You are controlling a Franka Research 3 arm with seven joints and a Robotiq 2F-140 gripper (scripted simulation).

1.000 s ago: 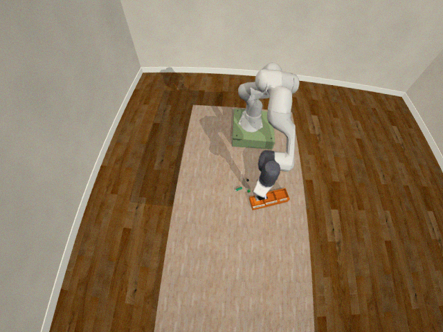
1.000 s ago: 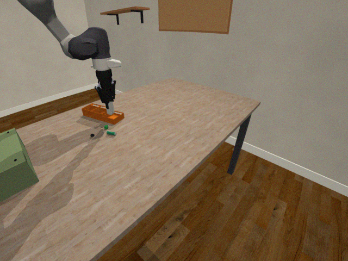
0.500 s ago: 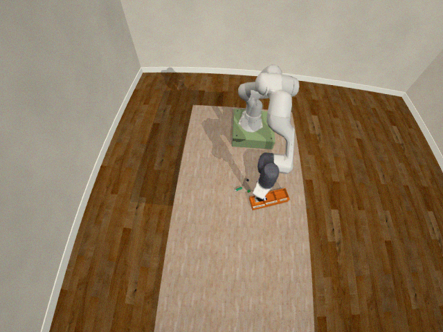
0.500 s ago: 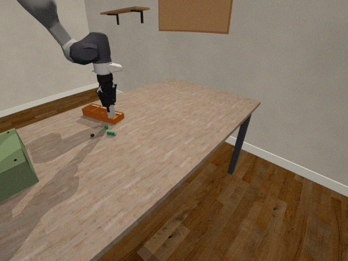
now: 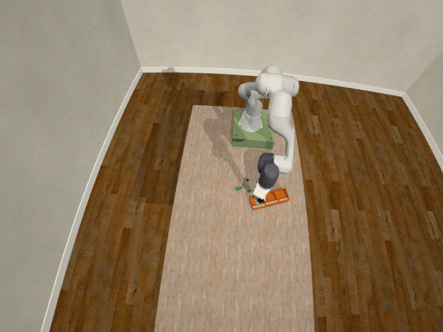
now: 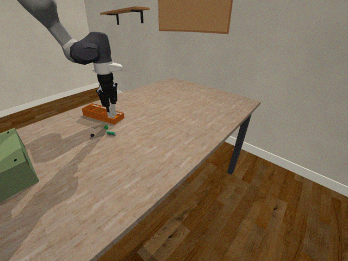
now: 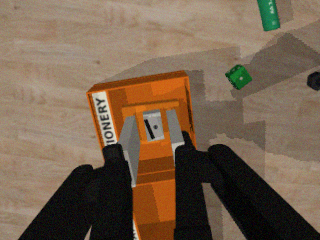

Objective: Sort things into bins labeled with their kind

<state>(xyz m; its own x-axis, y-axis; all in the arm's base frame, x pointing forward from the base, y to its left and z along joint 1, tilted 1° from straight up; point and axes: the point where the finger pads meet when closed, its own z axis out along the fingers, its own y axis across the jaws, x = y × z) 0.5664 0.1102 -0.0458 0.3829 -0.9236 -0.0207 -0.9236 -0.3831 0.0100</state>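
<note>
Now: the white piece 30 mm below my hand. The rest, counted from my hand: orange block (50 mm below); then labelled bins (30 mm behind, 80 mm to the left, 40 mm below); then small green cube (70 mm behind, 60 mm to the right, 50 mm below).
</note>
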